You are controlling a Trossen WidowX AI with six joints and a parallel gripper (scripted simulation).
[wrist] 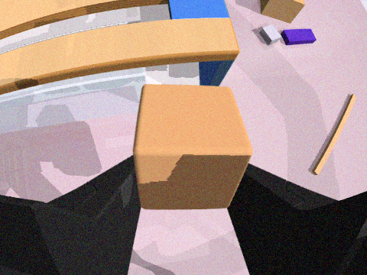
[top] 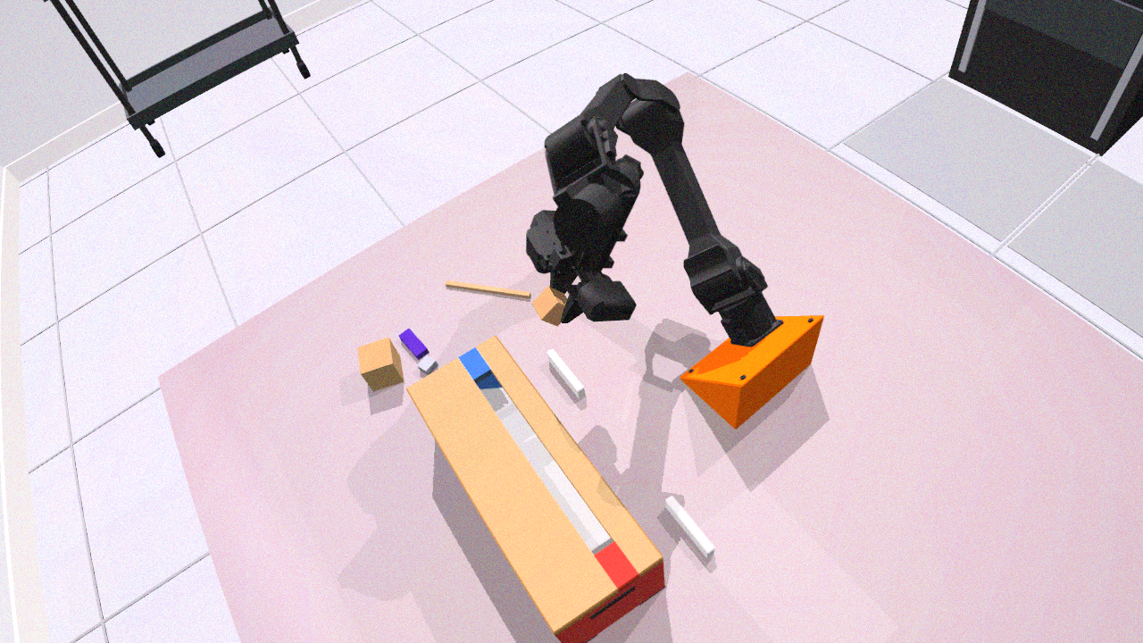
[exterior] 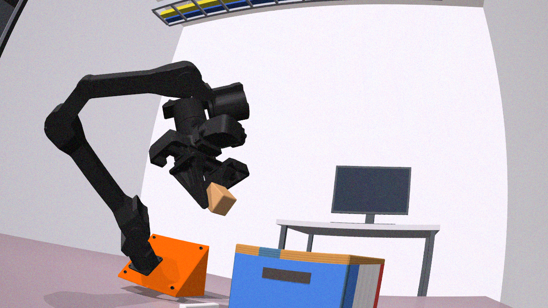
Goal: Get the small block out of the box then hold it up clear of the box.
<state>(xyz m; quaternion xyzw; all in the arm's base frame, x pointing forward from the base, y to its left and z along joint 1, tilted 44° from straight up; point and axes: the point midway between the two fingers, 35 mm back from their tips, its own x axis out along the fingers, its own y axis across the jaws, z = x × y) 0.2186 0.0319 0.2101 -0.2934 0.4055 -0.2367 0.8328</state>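
The tan block lies 1 cm ahead of my gripper tip and 2 cm above it. From my gripper tip the other things lie so: long box (11 cm ahead, 13 cm to the left, 11 cm below); thin tan stick (2 cm ahead, 25 cm to the right, 17 cm below).
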